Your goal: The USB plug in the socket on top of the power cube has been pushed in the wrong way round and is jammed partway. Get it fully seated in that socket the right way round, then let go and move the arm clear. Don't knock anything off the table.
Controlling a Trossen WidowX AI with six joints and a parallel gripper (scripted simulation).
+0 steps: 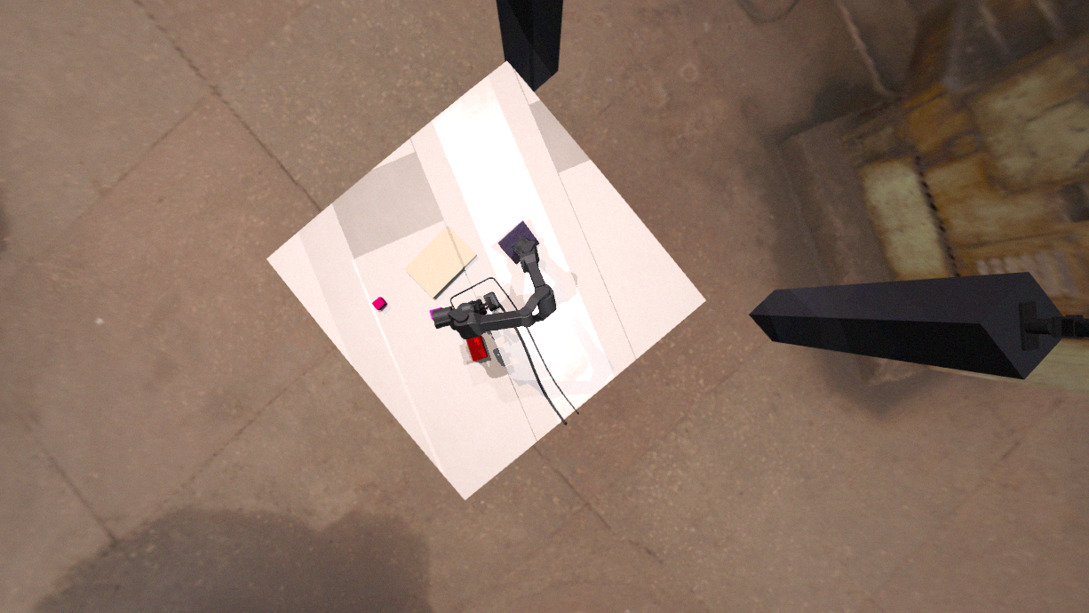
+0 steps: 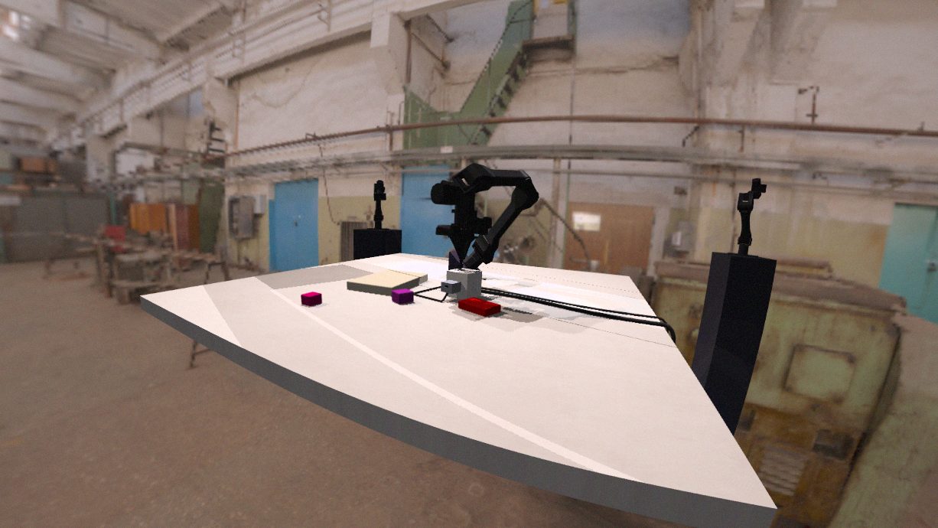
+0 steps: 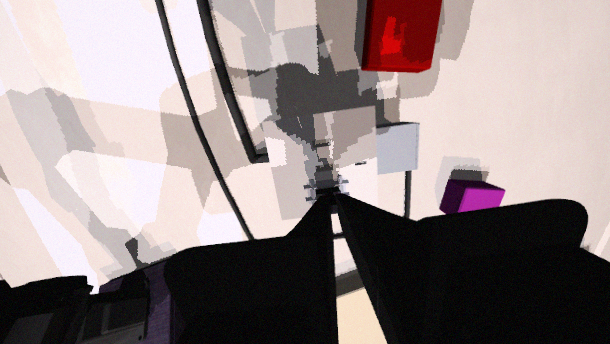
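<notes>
Right now the dark USB plug is 20 mm below my gripper tip. Also, from my gripper tip: purple block: 150 mm ahead, 110 mm to the right, 90 mm below; then USB socket: 10 mm to the right, 40 mm below; then red block: 120 mm ahead, 100 mm to the left, 100 mm below.
</notes>
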